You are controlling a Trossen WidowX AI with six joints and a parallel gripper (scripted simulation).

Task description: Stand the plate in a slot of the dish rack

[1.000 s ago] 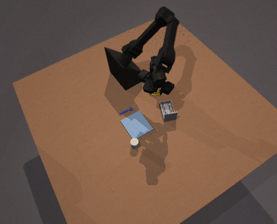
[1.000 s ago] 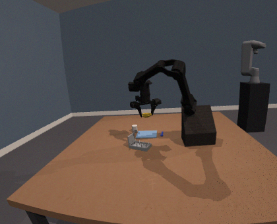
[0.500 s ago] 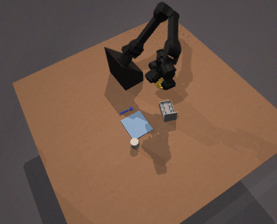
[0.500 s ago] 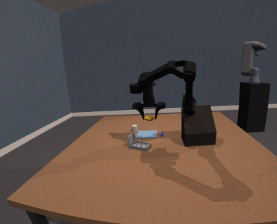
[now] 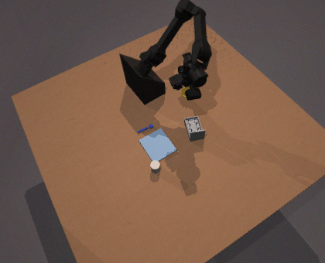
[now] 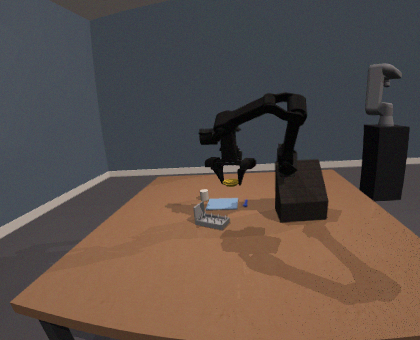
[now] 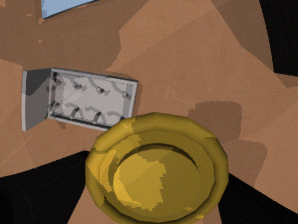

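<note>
My gripper tip is now 150 mm above the grey dish rack, 90 mm short of it and 20 mm to the left of it. From my gripper tip the other things lie so: light blue mat: 220 mm to the right, 170 mm below, 70 mm ahead; then yellow plate: 10 mm above; then small blue spoon: 220 mm to the right, 170 mm below, 40 mm behind.
</note>
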